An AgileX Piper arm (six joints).
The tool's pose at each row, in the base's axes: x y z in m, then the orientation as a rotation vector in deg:
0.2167, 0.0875, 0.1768, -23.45, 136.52, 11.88
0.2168, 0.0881, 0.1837, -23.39, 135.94, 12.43
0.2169, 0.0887, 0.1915, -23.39, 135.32, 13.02
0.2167, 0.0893, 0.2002, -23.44, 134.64, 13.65
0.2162, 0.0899, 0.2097, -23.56, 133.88, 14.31
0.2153, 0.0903, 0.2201, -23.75, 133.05, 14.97
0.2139, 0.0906, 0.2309, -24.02, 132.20, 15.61
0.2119, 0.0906, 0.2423, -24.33, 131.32, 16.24
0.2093, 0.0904, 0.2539, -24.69, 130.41, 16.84
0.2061, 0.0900, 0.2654, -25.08, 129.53, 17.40
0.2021, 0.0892, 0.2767, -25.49, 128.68, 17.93
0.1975, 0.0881, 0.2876, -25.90, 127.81, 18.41
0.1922, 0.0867, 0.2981, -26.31, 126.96, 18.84
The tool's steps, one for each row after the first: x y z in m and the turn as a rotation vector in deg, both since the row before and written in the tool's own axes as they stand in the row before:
-0.0048, 0.0008, -0.0049, -0.35, -0.61, 0.09
-0.0055, 0.0009, -0.0055, -0.39, -0.64, 0.05
-0.0060, 0.0010, -0.0063, -0.44, -0.69, 0.02
-0.0064, 0.0012, -0.0070, -0.48, -0.75, -0.04
-0.0068, 0.0013, -0.0078, -0.50, -0.80, -0.10
-0.0068, 0.0015, -0.0084, -0.51, -0.80, -0.17
-0.0069, 0.0015, -0.0091, -0.52, -0.82, -0.20
-0.0068, 0.0017, -0.0096, -0.52, -0.83, -0.26
-0.0064, 0.0018, -0.0099, -0.51, -0.79, -0.28
-0.0058, 0.0018, -0.0104, -0.50, -0.75, -0.30
-0.0052, 0.0018, -0.0105, -0.46, -0.77, -0.32
-0.0046, 0.0018, -0.0108, -0.43, -0.74, -0.33

